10 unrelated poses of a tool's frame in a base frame.
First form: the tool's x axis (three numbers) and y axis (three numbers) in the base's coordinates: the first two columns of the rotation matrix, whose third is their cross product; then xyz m.
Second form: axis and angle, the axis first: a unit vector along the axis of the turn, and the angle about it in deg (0 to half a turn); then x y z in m. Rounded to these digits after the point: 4 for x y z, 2 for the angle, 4 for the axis.
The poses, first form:
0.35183 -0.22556 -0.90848 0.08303 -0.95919 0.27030 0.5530 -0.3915 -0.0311
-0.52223 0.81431 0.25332 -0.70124 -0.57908 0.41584 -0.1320 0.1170 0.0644
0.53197 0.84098 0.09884 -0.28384 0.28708 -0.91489 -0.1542 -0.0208 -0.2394
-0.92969 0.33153 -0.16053 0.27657 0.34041 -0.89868 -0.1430 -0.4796 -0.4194
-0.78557 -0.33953 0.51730 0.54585 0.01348 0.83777 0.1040 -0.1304 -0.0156
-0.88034 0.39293 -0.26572 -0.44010 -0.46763 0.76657 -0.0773 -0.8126 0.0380
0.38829 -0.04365 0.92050 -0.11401 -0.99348 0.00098 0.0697 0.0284 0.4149
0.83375 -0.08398 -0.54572 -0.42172 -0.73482 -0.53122 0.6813 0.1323 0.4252
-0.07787 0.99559 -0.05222 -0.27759 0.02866 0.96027 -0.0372 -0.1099 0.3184
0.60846 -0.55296 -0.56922 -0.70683 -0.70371 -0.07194 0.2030 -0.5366 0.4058
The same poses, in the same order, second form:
0.8184 -0.0444 -0.5729 164.38 0.5530 -0.3915 -0.0311
0.2384 0.1470 0.9600 127.87 -0.1320 0.1170 0.0644
-0.6906 -0.4508 0.5655 83.96 -0.1542 -0.0208 -0.2394
-0.1858 -0.8185 0.5436 177.10 -0.1430 -0.4796 -0.4194
-0.0854 -0.6720 -0.7357 143.00 0.1040 -0.1304 -0.0156
-0.0267 0.4691 0.8827 151.85 -0.0773 -0.8126 0.0380
0.8330 -0.0474 0.5513 176.34 0.0697 0.0284 0.4149
-0.9520 0.1497 0.2670 140.77 0.6813 0.1323 0.4252
0.4724 0.5477 0.6906 112.80 -0.0372 -0.1099 0.3184
-0.8944 0.3598 0.2656 163.17 0.2030 -0.5366 0.4058

